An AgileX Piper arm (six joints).
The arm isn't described. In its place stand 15 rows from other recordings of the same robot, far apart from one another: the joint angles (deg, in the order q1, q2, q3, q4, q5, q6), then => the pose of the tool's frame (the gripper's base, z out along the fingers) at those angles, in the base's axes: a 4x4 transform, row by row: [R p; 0 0 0 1], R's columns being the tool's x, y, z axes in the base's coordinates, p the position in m.
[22.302 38.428 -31.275 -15.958 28.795 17.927] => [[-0.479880, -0.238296, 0.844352, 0.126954], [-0.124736, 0.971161, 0.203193, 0.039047], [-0.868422, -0.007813, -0.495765, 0.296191], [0, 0, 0, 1]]
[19.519 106.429 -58.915 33.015 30.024 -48.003] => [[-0.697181, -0.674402, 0.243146, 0.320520], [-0.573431, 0.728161, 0.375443, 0.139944], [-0.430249, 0.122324, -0.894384, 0.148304], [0, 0, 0, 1]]
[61.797 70.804 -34.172 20.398 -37.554 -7.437] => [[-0.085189, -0.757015, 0.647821, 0.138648], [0.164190, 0.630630, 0.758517, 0.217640], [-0.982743, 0.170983, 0.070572, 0.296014], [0, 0, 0, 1]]
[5.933 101.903 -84.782 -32.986 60.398 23.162] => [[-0.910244, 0.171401, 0.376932, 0.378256], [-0.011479, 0.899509, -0.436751, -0.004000], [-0.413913, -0.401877, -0.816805, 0.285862], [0, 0, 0, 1]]
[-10.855 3.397 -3.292 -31.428 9.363 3.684] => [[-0.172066, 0.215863, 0.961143, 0.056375], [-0.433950, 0.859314, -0.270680, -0.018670], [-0.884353, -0.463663, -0.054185, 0.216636], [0, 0, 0, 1]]
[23.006 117.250 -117.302 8.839 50.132 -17.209] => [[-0.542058, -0.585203, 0.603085, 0.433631], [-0.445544, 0.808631, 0.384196, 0.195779], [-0.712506, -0.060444, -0.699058, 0.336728], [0, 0, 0, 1]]
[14.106 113.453 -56.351 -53.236 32.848 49.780] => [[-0.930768, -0.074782, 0.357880, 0.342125], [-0.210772, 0.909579, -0.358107, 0.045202], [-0.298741, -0.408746, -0.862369, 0.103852], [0, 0, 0, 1]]
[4.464 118.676 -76.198 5.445 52.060 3.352] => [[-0.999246, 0.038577, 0.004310, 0.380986], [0.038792, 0.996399, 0.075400, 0.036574], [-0.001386, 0.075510, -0.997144, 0.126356], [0, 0, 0, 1]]
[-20.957 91.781 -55.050 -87.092 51.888 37.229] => [[-0.971165, 0.144612, 0.189542, 0.271441], [-0.120737, 0.387213, -0.914051, -0.180535], [-0.205576, -0.910579, -0.358587, 0.258240], [0, 0, 0, 1]]
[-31.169 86.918 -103.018 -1.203 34.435 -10.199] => [[-0.295927, 0.479087, 0.826379, 0.288605], [-0.047812, 0.856614, -0.513737, -0.175835], [-0.954013, -0.191539, -0.230589, 0.496851], [0, 0, 0, 1]]
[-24.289 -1.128 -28.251 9.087 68.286 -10.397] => [[-0.537509, 0.231700, 0.810802, -0.006940], [0.110115, 0.972563, -0.204927, 0.017781], [-0.836038, -0.020869, -0.548275, 0.265878], [0, 0, 0, 1]]
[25.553 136.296 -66.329 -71.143 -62.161 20.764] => [[0.054796, -0.997198, 0.050929, 0.326573], [-0.304817, 0.031865, 0.951878, 0.240543], [-0.950833, -0.067683, -0.302217, 0.044801], [0, 0, 0, 1]]
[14.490 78.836 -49.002 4.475 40.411 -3.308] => [[-0.879116, -0.268893, 0.393512, 0.248810], [-0.225350, 0.962040, 0.153938, 0.069054], [-0.419967, 0.046651, -0.906339, 0.239682], [0, 0, 0, 1]]
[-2.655 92.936 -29.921 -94.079 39.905 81.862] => [[-0.886433, 0.205205, 0.414882, 0.242021], [-0.137817, 0.738679, -0.659818, -0.069516], [-0.441863, -0.642062, -0.626509, 0.144994], [0, 0, 0, 1]]
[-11.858 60.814 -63.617 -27.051 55.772 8.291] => [[-0.744379, 0.354451, 0.565920, 0.189929], [0.028865, 0.863780, -0.503042, -0.074843], [-0.667134, -0.358118, -0.653211, 0.384746], [0, 0, 0, 1]]
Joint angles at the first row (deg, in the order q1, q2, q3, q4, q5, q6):
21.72, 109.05, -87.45, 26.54, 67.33, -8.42
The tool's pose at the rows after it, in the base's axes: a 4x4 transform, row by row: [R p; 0 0 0 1], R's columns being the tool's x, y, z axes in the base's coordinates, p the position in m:
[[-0.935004, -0.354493, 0.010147, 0.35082], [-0.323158, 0.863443, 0.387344, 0.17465], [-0.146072, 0.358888, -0.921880, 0.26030], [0, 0, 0, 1]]
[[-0.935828, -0.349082, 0.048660, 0.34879], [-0.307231, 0.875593, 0.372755, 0.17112], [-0.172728, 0.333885, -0.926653, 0.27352], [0, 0, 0, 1]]
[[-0.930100, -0.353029, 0.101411, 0.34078], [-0.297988, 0.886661, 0.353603, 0.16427], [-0.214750, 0.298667, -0.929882, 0.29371], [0, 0, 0, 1]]
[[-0.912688, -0.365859, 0.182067, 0.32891], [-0.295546, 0.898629, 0.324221, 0.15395], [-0.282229, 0.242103, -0.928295, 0.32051], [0, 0, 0, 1]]
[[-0.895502, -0.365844, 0.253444, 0.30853], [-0.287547, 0.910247, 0.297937, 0.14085], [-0.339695, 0.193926, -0.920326, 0.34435], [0, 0, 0, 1]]
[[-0.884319, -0.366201, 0.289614, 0.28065], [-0.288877, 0.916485, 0.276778, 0.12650], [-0.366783, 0.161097, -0.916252, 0.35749], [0, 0, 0, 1]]
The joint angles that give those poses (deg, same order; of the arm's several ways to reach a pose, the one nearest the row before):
21.72, 108.72, -90.98, 22.36, 69.37, -5.44
21.72, 107.13, -91.73, 20.49, 69.67, -3.70
21.72, 103.91, -91.74, 18.02, 70.15, -2.26
21.72, 99.50, -91.73, 14.36, 70.51, -1.15
21.72, 93.73, -89.61, 11.18, 70.63, 0.00
21.72, 87.11, -84.83, 9.13, 70.88, 0.40

